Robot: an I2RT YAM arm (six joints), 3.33 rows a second.
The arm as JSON. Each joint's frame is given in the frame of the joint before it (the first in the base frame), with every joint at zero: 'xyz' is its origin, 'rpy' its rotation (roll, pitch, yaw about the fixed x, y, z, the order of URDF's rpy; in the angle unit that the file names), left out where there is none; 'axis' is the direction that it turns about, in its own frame. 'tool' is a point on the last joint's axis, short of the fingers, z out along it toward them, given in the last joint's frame.
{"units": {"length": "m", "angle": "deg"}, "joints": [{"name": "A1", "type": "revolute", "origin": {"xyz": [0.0, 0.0, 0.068]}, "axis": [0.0, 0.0, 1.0]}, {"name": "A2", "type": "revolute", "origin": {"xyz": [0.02, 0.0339, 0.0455]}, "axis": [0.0, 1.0, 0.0]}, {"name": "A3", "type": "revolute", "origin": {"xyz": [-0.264, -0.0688, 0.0]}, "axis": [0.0, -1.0, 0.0]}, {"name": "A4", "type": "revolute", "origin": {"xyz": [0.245, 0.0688, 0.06]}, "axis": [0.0, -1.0, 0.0]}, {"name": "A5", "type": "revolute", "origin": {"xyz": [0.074, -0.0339, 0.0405]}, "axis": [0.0, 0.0, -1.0]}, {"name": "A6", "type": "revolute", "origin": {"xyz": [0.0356, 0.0, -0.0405]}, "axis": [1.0, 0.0, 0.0]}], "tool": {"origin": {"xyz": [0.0, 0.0, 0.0], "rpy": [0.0, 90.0, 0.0]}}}
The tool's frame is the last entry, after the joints.
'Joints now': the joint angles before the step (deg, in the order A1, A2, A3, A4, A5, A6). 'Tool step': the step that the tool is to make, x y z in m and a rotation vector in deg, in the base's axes. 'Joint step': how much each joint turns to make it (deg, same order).
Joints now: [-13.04 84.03 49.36 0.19 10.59 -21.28]
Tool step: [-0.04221 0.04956 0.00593 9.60 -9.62 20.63]
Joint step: [5.88 -13.55 -11.84 6.08 -18.36 2.03]
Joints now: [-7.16 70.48 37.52 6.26 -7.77 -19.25]
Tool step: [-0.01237 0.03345 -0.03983 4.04 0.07 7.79]
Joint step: [6.80 1.22 -9.29 10.68 -2.69 3.19]
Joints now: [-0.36 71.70 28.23 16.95 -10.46 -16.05]
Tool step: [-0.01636 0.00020 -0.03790 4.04 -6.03 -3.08]
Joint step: [0.24 4.94 -11.24 23.06 1.46 5.11]
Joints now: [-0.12 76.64 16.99 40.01 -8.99 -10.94]
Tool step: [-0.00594 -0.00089 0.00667 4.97 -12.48 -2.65]
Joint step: [0.00 2.72 -4.46 20.44 1.45 5.51]
